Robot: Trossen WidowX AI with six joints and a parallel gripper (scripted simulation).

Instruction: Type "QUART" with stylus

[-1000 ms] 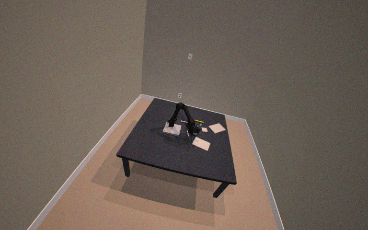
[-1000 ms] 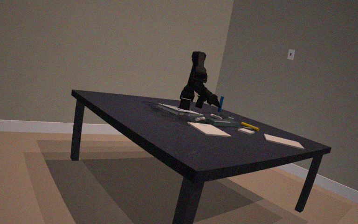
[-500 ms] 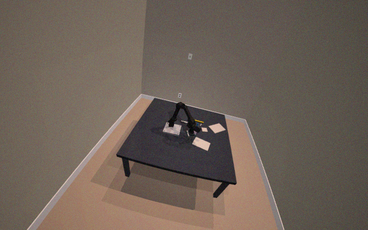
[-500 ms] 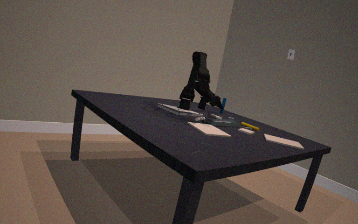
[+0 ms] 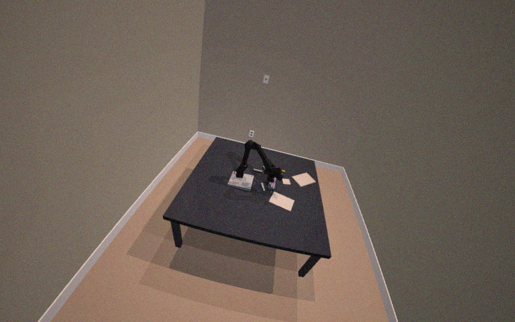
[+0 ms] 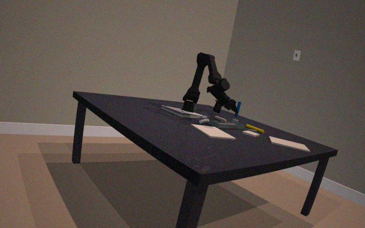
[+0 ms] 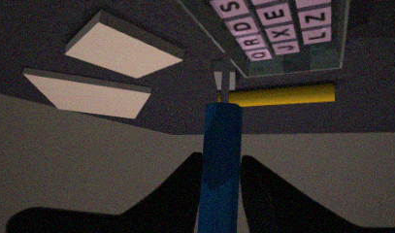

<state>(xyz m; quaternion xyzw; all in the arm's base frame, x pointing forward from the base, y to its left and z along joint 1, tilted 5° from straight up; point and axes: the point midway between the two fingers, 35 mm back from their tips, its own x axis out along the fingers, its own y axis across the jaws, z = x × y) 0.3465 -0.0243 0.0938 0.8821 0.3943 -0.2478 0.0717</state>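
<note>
Right now my gripper tip is 12 cm short of the white block, 9 cm above it and 1 cm to the right of it. Round my gripper tip: blue stylus: 1 cm below; then yellow cylinder: 18 cm to the left, 9 cm below, 6 cm ahead; then grey stylus tip: 5 cm below.
</note>
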